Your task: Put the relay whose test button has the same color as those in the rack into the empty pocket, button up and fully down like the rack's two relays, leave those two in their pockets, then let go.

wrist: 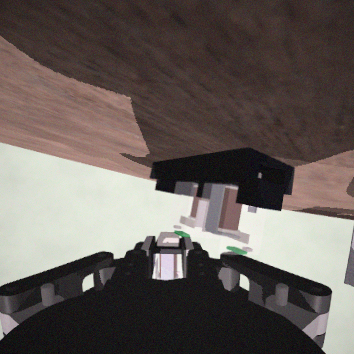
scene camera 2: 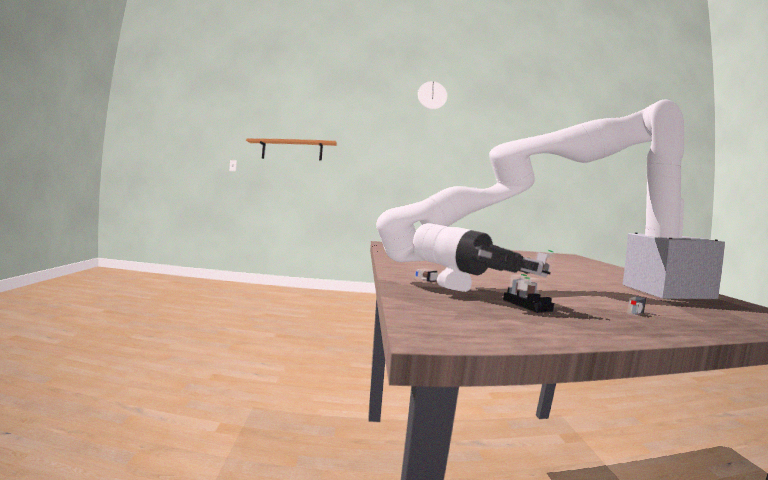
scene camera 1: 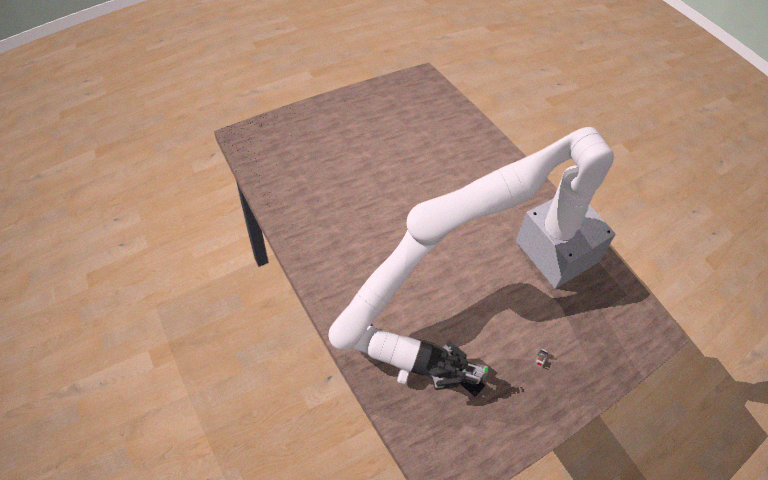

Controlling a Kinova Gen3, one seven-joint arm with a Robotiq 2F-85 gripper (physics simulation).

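Places are measured from the arm's base along level axes (x ahead, y left, z up), in millimetres.
Where they show: gripper, fingertip midpoint: (wrist: 168, 247) (scene camera 2: 545, 269) (scene camera 1: 480, 376); arm's base, link origin: (scene camera 2: 662, 236) (scene camera 1: 560, 226).
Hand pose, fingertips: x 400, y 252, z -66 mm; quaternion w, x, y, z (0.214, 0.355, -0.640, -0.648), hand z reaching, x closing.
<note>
Each offset is from my fingertips to the top centre of the thing. Level surfaces: height alone.
My gripper (scene camera 1: 472, 373) (scene camera 2: 535, 265) (wrist: 168, 247) is shut on the green-button relay @(dx +3, dy -5, dz +33 mm) (scene camera 1: 481, 370) (scene camera 2: 543, 261) (wrist: 168, 267), a clear-cased block held button up above the rack. The black rack @(dx +15, dy -31, dz -44 mm) (scene camera 1: 473, 388) (scene camera 2: 532, 303) (wrist: 215, 170) stands on the table, below the held relay and apart from it. Two relays with green buttons @(dx +27, dy -61, dz -19 mm) (scene camera 2: 523, 286) (wrist: 217, 212) stand in it; its right end in scene camera 2 shows no relay. In scene camera 1 the arm and fingers hide most of the rack. The exact offset between held relay and empty pocket cannot be told.
A red-button relay @(dx -187, dy +17, dz -40 mm) (scene camera 1: 542, 359) (scene camera 2: 637, 306) lies on the table @(dz -67 mm) (scene camera 1: 362, 147) (scene camera 2: 481, 339), toward the robot base (scene camera 1: 557, 254) (scene camera 2: 673, 268) from the rack. A blue-button relay @(dx +177, dy -254, dz -46 mm) (scene camera 2: 425, 275) lies on its side near the table edge, close to the arm's wrist.
</note>
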